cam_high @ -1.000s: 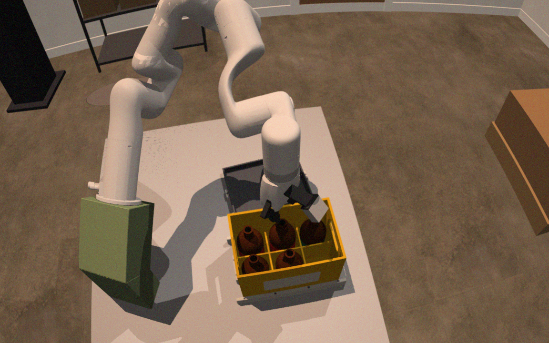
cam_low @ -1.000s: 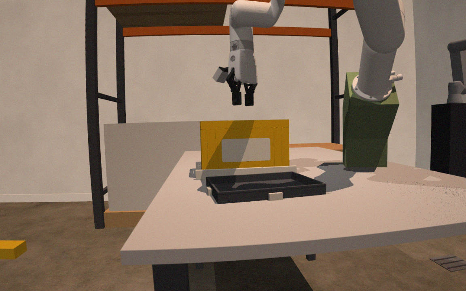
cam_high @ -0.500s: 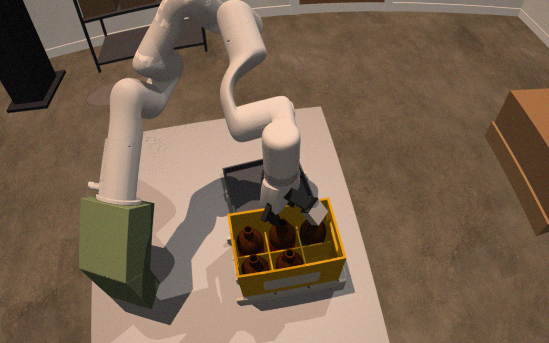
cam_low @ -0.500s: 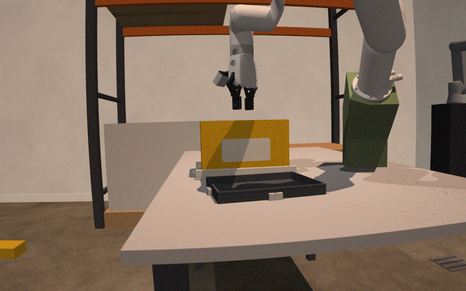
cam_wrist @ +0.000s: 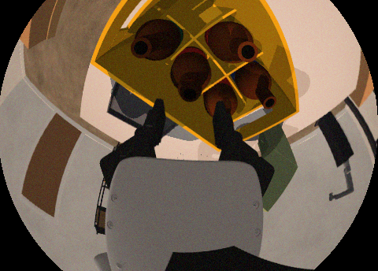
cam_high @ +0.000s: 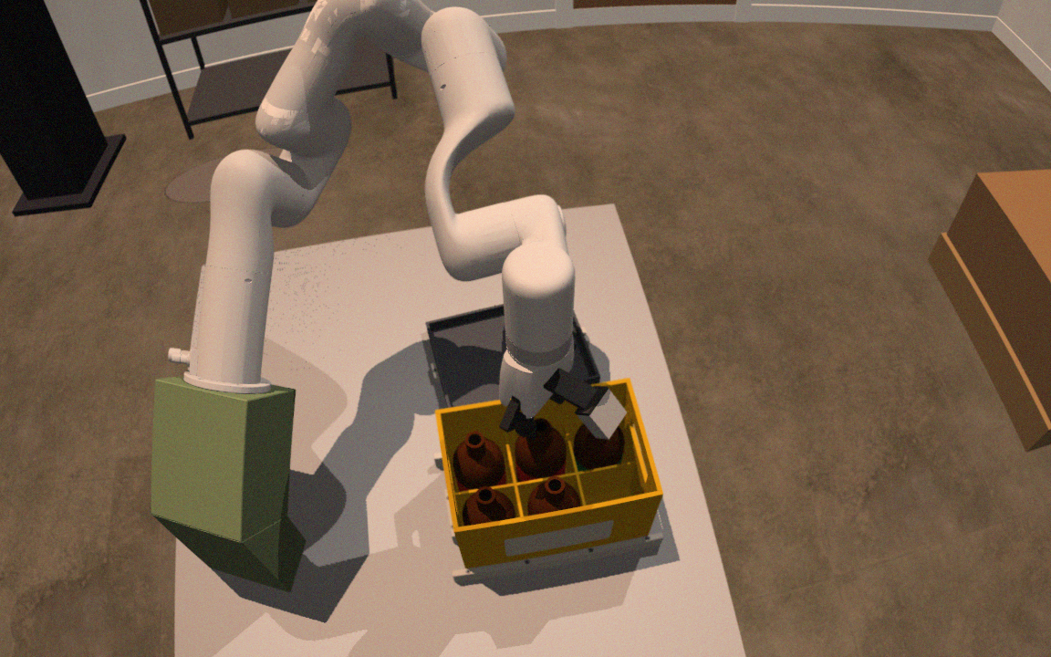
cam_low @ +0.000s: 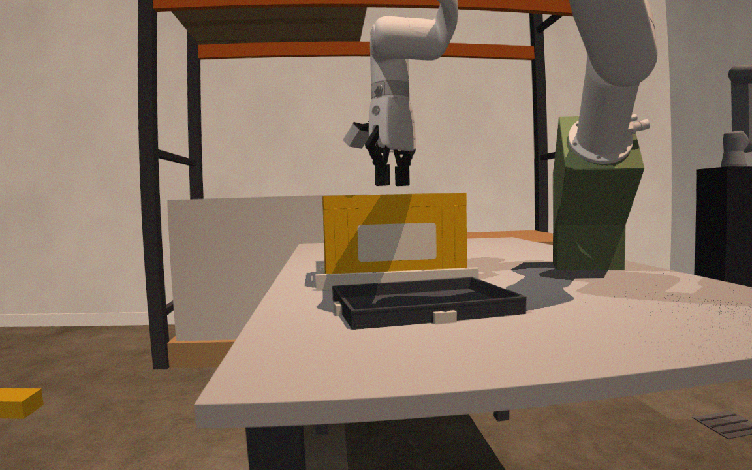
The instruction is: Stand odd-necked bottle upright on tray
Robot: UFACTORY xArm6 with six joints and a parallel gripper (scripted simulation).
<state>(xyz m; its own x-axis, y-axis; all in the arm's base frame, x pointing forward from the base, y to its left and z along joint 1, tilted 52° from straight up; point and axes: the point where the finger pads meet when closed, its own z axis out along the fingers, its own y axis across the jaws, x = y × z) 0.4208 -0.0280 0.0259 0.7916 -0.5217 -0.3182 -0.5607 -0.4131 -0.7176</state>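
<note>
The glass bottle is 12 cm below my hand. Also, from my hand: yellow crate (13 cm below, 5 cm to the right, 1 cm ahead); dark tray (23 cm to the left, 20 cm below, 4 cm behind).
</note>
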